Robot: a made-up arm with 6 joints.
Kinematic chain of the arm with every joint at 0, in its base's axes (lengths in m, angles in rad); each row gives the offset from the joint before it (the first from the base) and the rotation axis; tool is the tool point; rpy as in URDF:
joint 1: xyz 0 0 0.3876 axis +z
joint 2: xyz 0 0 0 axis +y
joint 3: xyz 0.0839 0 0.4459 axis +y
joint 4: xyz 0.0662 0 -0.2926 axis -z
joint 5: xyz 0 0 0 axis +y
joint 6: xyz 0.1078 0 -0.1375 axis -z
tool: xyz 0 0 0 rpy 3.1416 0 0
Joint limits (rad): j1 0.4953..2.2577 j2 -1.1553..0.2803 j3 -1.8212..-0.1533 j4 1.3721..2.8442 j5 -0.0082..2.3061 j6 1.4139..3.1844
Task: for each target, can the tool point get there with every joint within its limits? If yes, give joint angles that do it. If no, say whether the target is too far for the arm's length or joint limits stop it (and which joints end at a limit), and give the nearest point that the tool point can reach.
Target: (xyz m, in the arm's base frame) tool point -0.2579 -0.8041 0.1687
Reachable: no: joint limits stop it (at a limit: joint 1, joint 2, joint 3, joint 4, joint 5) | nearest point -0.0718 -0.1819 0.6024 | short by 0.781 m
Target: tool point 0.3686 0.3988 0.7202
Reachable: yes | joints 0.8386 0.0041 -1.2029 2.1758 0.6126 2.0216
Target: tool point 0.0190 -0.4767 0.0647
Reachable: no: joint limits stop it (at a limit: joint 1, joint 2, joint 3, joint 5) | nearest point 0.1645 -0.0033 0.3680 | short by 0.581 m
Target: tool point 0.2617 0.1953 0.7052
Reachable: yes | joints 0.7149 -0.4757 -0.7053 1.6388 0.5263 2.4116
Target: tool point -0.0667 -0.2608 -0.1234
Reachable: no: joint limits stop it (at a limit: joint 1, joint 2, joint 3) | nearest point 0.1431 0.0263 0.3541 | short by 0.595 m
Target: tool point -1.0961 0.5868 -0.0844
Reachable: no: too far | nearest point -0.4005 0.3689 0.4816 | short by 0.923 m
